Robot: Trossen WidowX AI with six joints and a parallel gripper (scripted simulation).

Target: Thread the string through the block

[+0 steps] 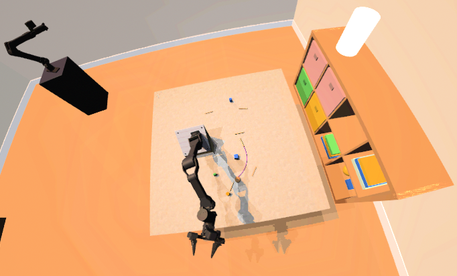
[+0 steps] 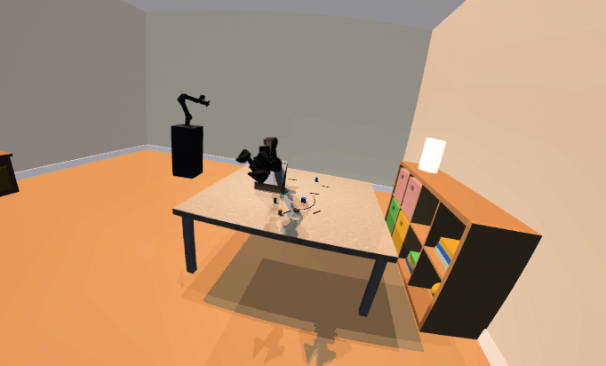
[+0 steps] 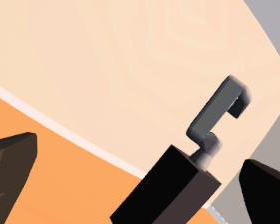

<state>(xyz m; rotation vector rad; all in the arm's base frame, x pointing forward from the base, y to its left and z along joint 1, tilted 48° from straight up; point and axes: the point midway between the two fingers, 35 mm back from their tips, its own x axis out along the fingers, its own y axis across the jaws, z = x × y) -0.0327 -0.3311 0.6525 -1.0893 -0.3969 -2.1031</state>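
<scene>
The blue block is 300 mm ahead of my gripper tip, 540 mm to the left of it and 350 mm below it. From my gripper tip the other things lie so: green piece (110 mm ahead, 450 mm to the left, 340 mm below); then orange piece (170 mm ahead, 290 mm to the left, 340 mm below); then round wooden button (260 mm ahead, 370 mm to the left, 350 mm below).
</scene>
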